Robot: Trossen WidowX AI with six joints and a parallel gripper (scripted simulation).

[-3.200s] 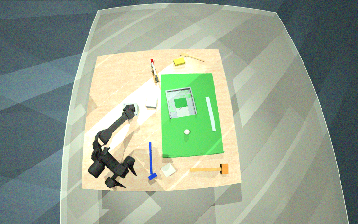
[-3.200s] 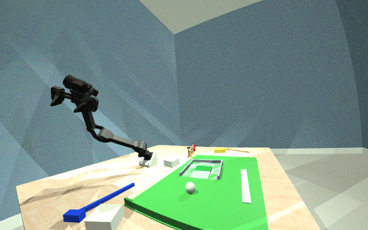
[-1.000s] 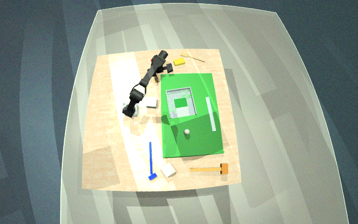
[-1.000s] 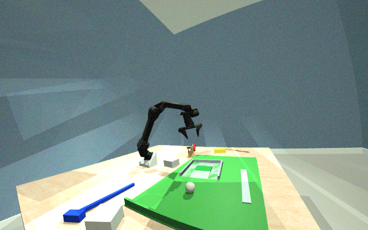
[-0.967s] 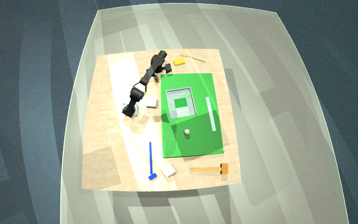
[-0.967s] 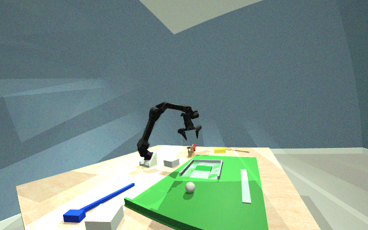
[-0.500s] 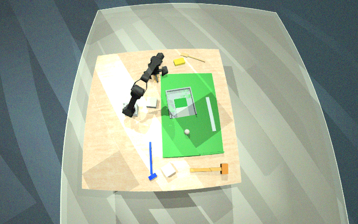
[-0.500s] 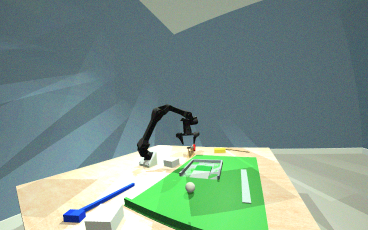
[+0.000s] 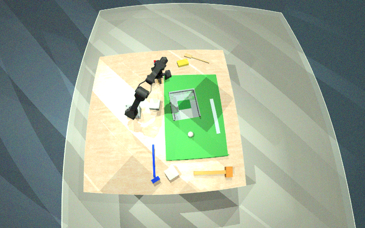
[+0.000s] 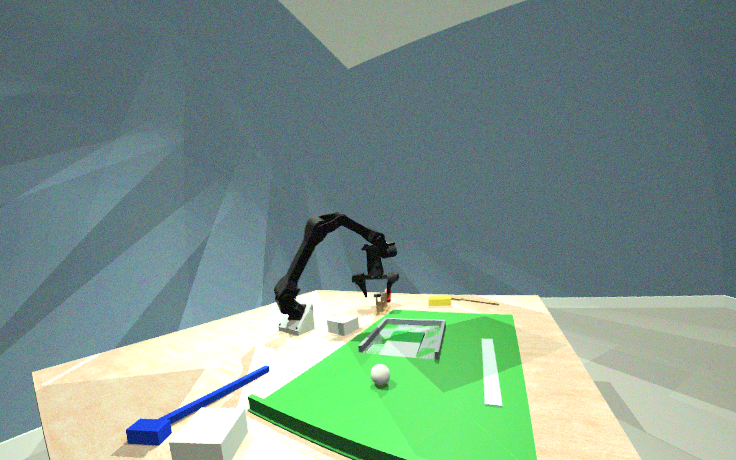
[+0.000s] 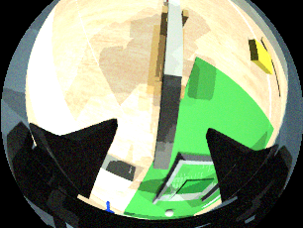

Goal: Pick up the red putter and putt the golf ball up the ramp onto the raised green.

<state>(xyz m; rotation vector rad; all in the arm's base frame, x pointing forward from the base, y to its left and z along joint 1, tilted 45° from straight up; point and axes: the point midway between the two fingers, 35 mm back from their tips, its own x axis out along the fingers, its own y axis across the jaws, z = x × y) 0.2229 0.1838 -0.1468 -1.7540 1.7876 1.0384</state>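
My gripper tip is now 30 mm past the red putter, 110 mm to the right of it and 20 mm above it. From my gripper tip the other things lie so: white strip (430 mm ahead, 310 mm to the right, 70 mm below); white golf ball (210 mm ahead, 450 mm to the right, 50 mm below); yellow block (210 mm ahead, 220 mm to the left, 60 mm below).
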